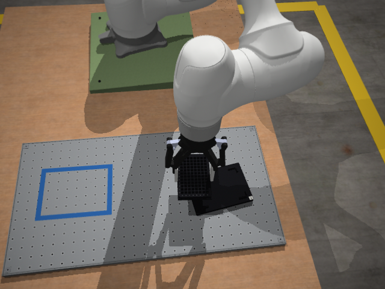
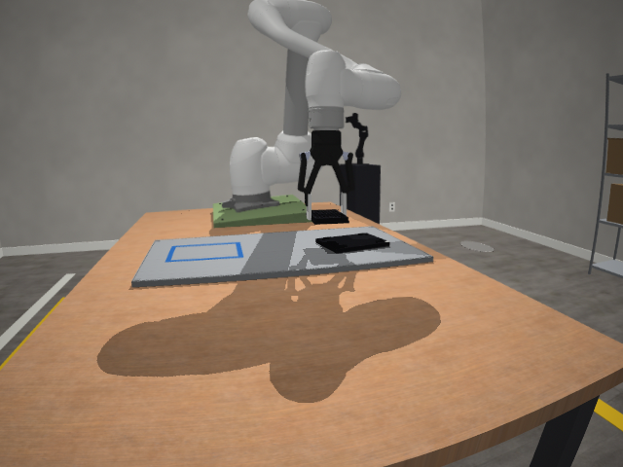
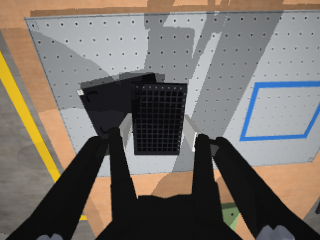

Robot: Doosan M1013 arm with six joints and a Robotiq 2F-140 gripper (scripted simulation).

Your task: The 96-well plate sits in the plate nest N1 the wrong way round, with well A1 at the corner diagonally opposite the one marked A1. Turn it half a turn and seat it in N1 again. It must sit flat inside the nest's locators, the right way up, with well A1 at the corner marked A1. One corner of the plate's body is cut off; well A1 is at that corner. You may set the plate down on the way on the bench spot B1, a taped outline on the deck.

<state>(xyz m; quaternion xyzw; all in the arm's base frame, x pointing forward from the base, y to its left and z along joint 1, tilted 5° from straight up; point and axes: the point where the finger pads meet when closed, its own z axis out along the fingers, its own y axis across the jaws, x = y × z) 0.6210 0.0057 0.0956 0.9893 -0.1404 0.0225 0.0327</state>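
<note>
My hand is 9 cm above the black plate nest N1, 7 cm to the right of it and 2 cm short of it. Round my hand: white A1 mark 14 cm to the left, 9 cm below, 8 cm ahead; black 96-well plate 2 cm below.
</note>
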